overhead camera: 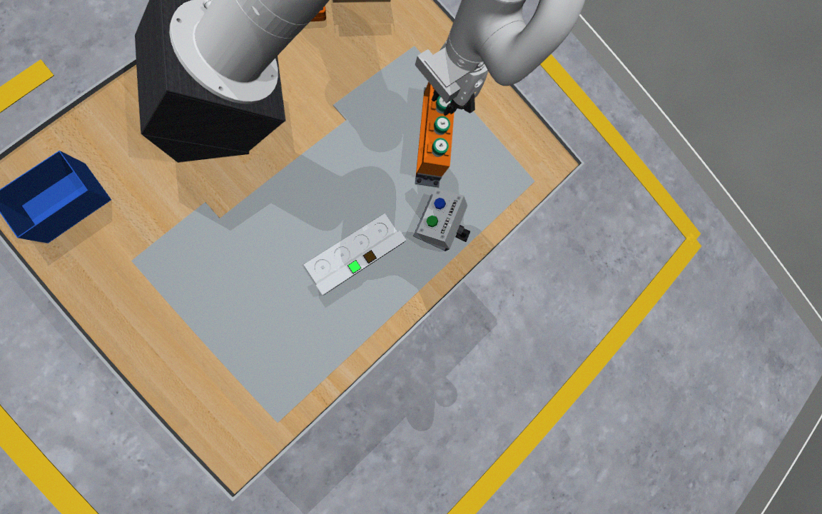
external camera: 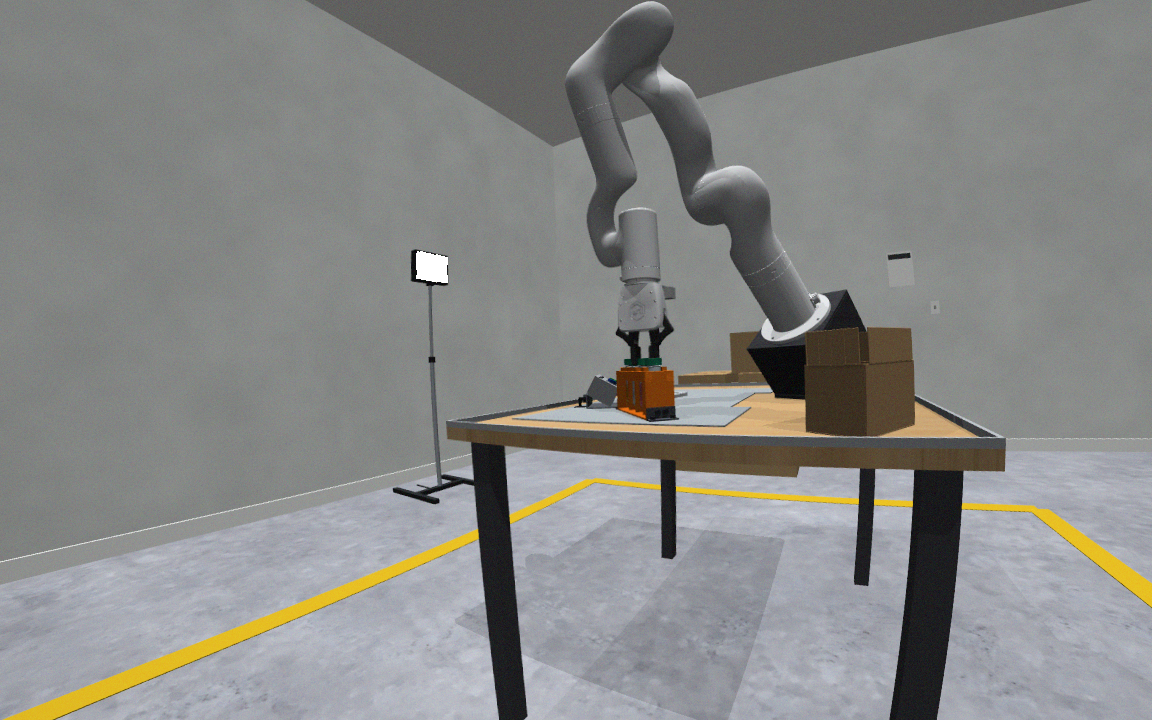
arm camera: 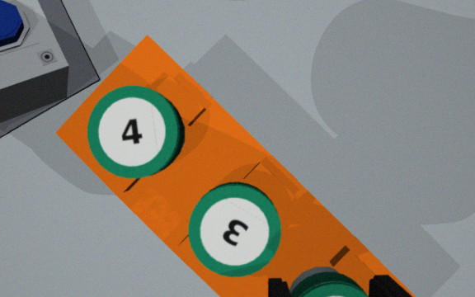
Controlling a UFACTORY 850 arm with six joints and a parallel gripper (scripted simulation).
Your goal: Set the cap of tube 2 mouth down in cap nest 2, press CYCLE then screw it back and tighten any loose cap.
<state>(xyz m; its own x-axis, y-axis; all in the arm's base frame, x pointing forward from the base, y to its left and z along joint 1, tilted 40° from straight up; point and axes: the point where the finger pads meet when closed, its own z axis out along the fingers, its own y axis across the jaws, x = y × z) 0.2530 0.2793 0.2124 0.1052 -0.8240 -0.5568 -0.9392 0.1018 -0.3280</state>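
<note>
Right now my hand is 10 mm above the green-rimmed cap. Also, from my hand: blue cycle key 180 mm ahead, 120 mm to the right, 60 mm below; then key housing 210 mm ahead, 130 mm to the right, 70 mm below; then green ready key 210 mm ahead, 160 mm to the right, 60 mm below.
</note>
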